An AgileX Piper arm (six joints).
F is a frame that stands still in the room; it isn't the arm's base.
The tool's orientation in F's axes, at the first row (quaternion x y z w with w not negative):
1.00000, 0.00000, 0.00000, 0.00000
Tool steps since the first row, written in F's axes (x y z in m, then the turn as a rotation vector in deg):
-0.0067, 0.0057, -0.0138, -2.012, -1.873, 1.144
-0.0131, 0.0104, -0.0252, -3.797, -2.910, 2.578
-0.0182, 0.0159, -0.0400, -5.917, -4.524, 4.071
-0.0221, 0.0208, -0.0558, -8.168, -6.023, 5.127
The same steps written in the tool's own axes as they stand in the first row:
-0.0067, -0.0057, 0.0138, -2.012, 1.873, -1.144
-0.0131, -0.0104, 0.0252, -3.797, 2.910, -2.578
-0.0182, -0.0159, 0.0400, -5.917, 4.524, -4.071
-0.0221, -0.0208, 0.0558, -8.168, 6.023, -5.127

